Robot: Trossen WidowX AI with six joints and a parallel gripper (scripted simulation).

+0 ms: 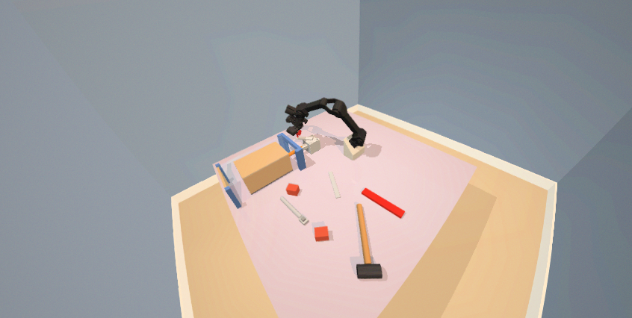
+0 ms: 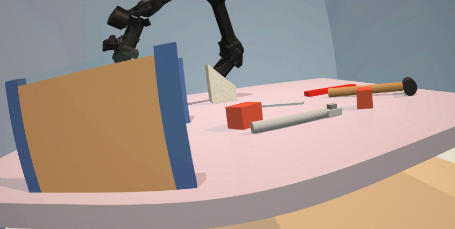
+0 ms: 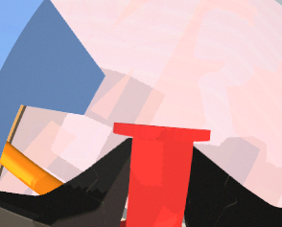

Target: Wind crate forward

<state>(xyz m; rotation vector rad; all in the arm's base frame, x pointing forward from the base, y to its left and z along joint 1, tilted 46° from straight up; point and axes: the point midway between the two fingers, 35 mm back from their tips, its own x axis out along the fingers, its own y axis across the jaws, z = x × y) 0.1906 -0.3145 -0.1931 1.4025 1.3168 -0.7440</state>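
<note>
Right now the pale crank arm is 20 mm behind my gripper tip, 50 mm to the left of it and 30 mm below it. From my gripper tip the other things lie so: red knob 20 mm to the left; pale winch 70 mm behind, 100 mm to the left, 100 mm below; blue frame 100 mm ahead, 80 mm to the left, 30 mm below.
</note>
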